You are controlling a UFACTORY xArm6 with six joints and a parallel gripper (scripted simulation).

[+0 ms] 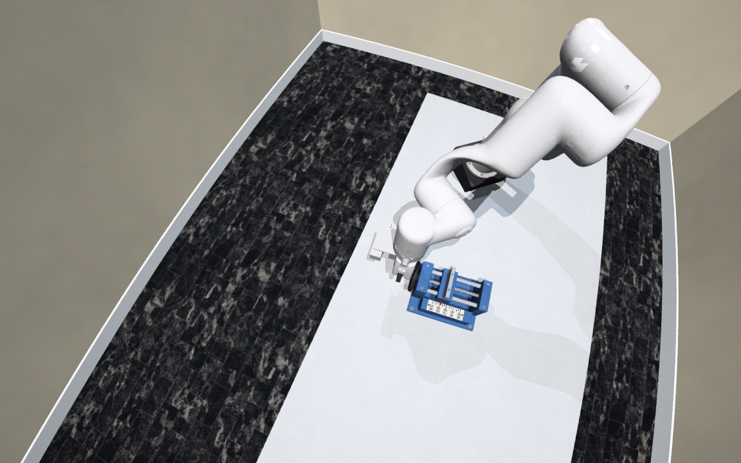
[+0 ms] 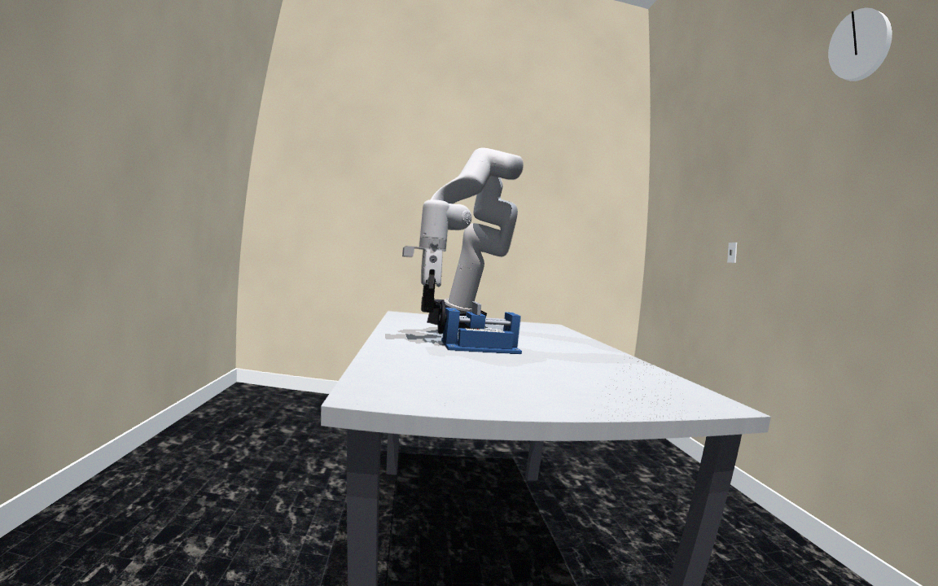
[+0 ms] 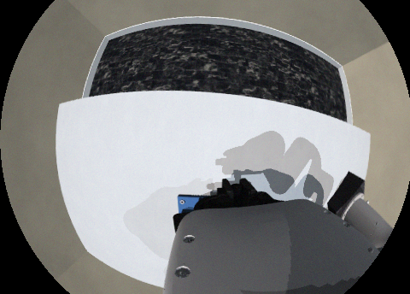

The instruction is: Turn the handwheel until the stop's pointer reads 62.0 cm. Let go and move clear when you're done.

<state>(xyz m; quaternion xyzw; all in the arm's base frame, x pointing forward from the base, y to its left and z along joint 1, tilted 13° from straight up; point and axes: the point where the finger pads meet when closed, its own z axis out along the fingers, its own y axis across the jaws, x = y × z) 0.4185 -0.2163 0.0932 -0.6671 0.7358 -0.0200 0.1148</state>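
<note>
Now: the handwheel 20 mm to the left of my hand and 10 mm below it. Round my hand: stop: 30 mm ahead, 130 mm to the left, 20 mm below.
</note>
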